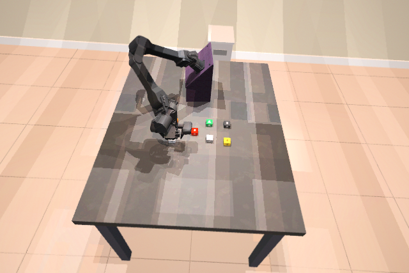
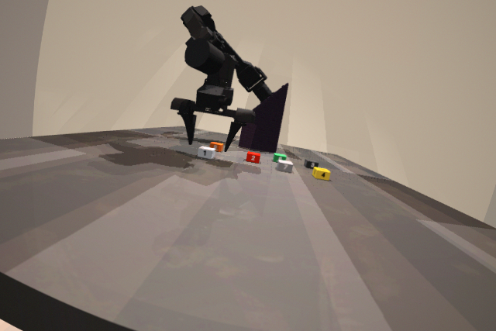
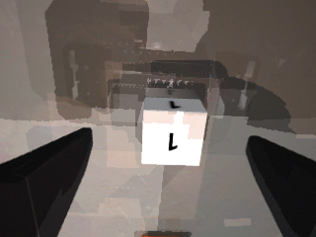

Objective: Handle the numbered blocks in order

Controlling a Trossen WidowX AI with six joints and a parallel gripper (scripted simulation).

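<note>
The white block marked 1 is 10 mm below my gripper tip. From my gripper tip the other things lie so: red block marked 2: 50 mm behind, 110 mm to the left, 10 mm below; then orange block: 110 mm behind, 10 mm below; then grey block marked 7: 10 mm behind, 180 mm to the left, 10 mm below.
</note>
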